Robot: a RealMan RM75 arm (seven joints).
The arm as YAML. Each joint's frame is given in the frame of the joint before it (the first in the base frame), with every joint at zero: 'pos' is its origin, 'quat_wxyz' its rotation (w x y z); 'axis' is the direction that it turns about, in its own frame. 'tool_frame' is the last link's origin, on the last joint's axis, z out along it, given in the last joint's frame.
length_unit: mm
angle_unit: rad
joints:
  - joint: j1
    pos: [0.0, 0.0, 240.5]
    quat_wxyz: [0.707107, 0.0, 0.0, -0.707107]
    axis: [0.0, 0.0, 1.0]
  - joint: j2
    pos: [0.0, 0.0, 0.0]
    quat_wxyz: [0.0, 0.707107, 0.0, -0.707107]
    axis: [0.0, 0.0, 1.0]
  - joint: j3
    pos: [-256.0, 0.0, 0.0]
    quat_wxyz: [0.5, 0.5, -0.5, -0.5]
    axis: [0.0, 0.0, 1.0]
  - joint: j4
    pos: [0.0, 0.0, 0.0]
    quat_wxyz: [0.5, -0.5, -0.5, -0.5]
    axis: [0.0, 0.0, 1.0]
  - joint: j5
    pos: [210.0, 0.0, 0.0]
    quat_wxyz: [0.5, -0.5, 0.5, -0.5]
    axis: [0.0, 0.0, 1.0]
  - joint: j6
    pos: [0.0, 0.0, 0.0]
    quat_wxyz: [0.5, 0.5, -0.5, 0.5]
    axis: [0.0, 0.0, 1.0]
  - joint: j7
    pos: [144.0, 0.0, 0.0]
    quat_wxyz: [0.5, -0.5, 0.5, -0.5]
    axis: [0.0, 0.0, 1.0]
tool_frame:
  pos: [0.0, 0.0, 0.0]
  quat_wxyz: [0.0, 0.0, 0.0, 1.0]
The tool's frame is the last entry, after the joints.
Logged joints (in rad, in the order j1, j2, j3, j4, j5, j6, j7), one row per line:
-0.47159 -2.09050 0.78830 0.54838 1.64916 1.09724 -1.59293
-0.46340 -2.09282 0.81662 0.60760 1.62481 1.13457 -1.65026
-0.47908 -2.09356 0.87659 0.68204 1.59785 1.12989 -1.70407
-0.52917 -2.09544 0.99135 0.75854 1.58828 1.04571 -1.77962
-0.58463 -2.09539 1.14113 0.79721 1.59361 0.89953 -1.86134
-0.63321 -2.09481 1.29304 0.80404 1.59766 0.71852 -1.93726
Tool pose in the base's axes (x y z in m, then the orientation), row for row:
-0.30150 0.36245 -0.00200 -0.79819 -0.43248 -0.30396 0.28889
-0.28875 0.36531 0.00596 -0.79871 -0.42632 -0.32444 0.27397
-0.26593 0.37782 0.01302 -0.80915 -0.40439 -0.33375 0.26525
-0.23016 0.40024 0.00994 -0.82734 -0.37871 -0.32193 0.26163
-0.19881 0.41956 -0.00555 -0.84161 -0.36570 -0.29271 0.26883
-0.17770 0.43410 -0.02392 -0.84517 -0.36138 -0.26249 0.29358
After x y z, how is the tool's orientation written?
As a quaternion, x y z w.
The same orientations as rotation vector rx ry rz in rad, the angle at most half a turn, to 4 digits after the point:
-2.1306 -1.1544 -0.8114
-2.1481 -1.1466 -0.8726
-2.1859 -1.0924 -0.9016
-2.2391 -1.0250 -0.8713
-2.2694 -0.9861 -0.7893
-2.2507 -0.9624 -0.6990

